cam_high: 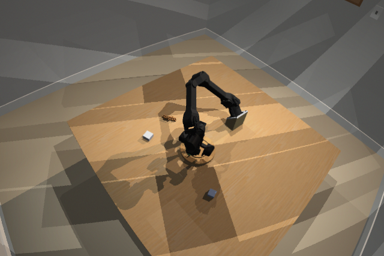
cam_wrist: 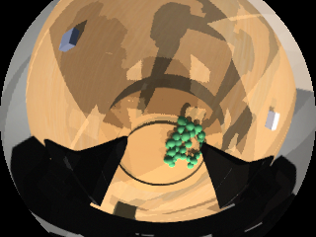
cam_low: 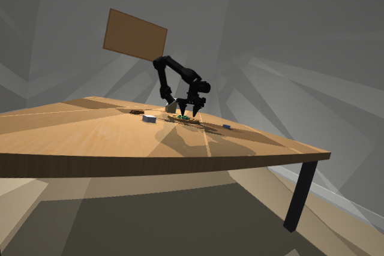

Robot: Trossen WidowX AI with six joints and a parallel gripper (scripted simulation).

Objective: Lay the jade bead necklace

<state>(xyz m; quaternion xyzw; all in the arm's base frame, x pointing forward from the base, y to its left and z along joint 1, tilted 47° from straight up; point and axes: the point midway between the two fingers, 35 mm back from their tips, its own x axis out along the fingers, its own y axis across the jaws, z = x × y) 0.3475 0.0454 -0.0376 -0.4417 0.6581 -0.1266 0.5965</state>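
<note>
The round wooden bead board lies 4 cm behind my gripper tip, 2 cm to the right of it and 2 cm below it. The rest, counted from my gripper tip: blue block: 24 cm to the left, 6 cm ahead, 2 cm below; pale grey block: 23 cm to the right, 17 cm ahead, 2 cm below.
</note>
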